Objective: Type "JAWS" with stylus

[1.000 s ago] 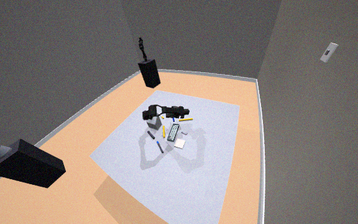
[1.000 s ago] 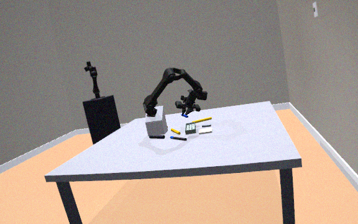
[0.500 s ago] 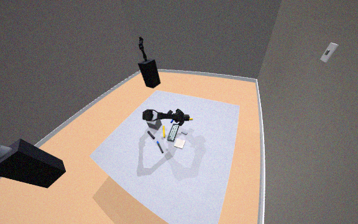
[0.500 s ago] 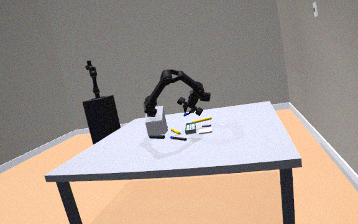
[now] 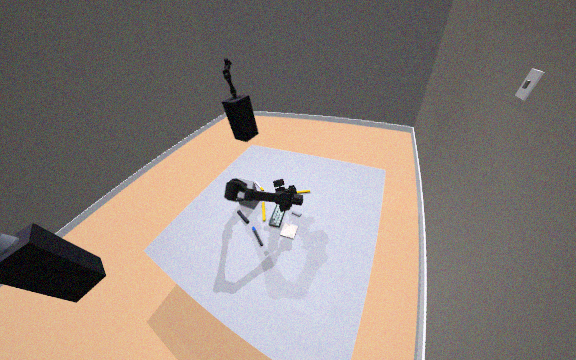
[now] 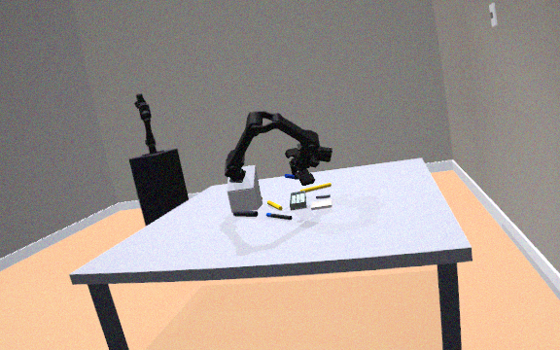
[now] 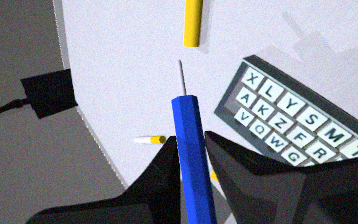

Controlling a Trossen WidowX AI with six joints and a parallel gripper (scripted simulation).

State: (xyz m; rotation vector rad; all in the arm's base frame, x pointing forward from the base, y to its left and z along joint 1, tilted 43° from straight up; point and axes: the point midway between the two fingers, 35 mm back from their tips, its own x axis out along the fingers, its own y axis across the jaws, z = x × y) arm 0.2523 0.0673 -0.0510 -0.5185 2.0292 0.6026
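Now: gripper tip 1 cm to the right of the stylus. Also, from my gripper tip: grey block (13 cm ahead, 3 cm to the right, 9 cm below); then grey stylus tip (1 cm ahead, 4 cm to the left, 2 cm below); then white pad (15 cm ahead, 15 cm to the right, 9 cm below).
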